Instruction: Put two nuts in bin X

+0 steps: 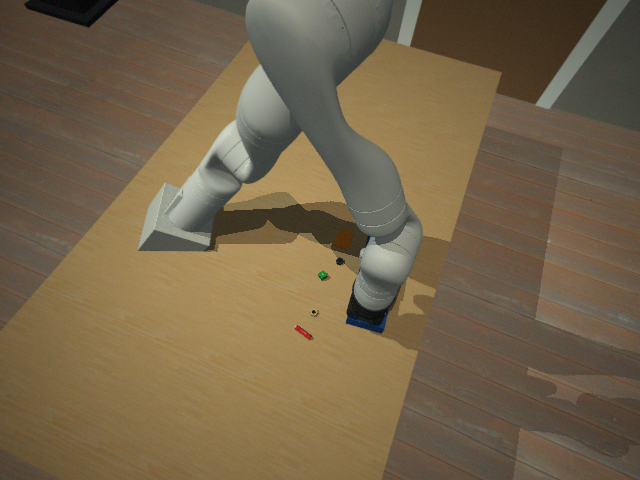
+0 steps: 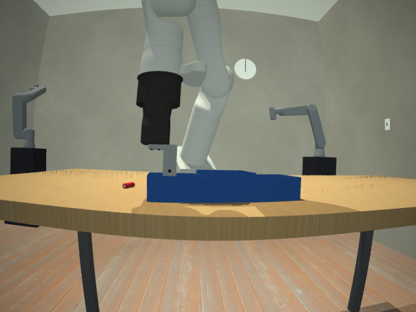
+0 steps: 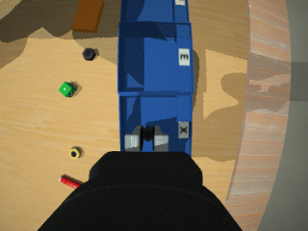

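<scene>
Now: hand 12 cm past the green block, 5 cm to the right of it and 3 cm above it. From my hand the other things lie so: yellow nut: 11 cm behind, 4 cm to the right, 4 cm below; red cylinder: 11 cm behind, 9 cm to the right, 3 cm below; row of blue bins: 9 cm to the left, 2 cm below.
</scene>
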